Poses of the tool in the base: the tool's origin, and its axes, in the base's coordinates. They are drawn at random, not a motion.
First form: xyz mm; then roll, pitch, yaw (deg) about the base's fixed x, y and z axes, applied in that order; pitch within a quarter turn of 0, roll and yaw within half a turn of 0.
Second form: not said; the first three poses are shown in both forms.
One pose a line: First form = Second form
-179 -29 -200 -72.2 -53.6 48.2 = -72.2 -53.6 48.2 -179 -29 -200
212 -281 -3 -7.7 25.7 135.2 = -7.7 25.7 135.2 212 -281 -3
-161 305 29 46.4 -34.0 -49.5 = 46.4 -34.0 -49.5 -161 305 29
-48 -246 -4 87.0 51.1 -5.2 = 87.0 51.1 -5.2 -48 -246 -4
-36 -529 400 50.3 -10.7 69.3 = 50.3 -10.7 69.3 -36 -529 400
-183 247 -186 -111.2 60.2 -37.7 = -111.2 60.2 -37.7 -183 247 -186
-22 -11 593 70.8 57.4 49.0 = 70.8 57.4 49.0 -22 -11 593
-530 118 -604 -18.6 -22.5 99.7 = -18.6 -22.5 99.7 -530 118 -604
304 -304 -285 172.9 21.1 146.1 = 172.9 21.1 146.1 304 -304 -285
